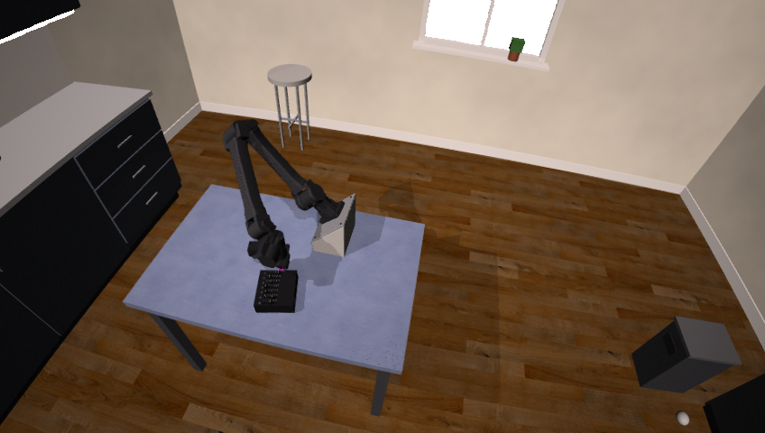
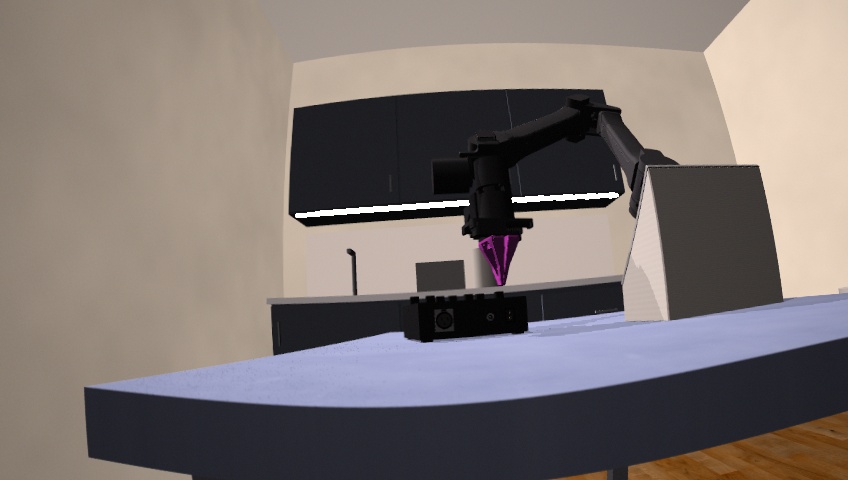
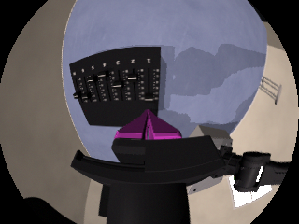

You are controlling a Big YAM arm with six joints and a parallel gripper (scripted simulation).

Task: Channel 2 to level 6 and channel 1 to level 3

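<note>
Right now the fader is 1 cm ahead of my hand, 2 cm to the right of it and 2 cm below it.
</note>
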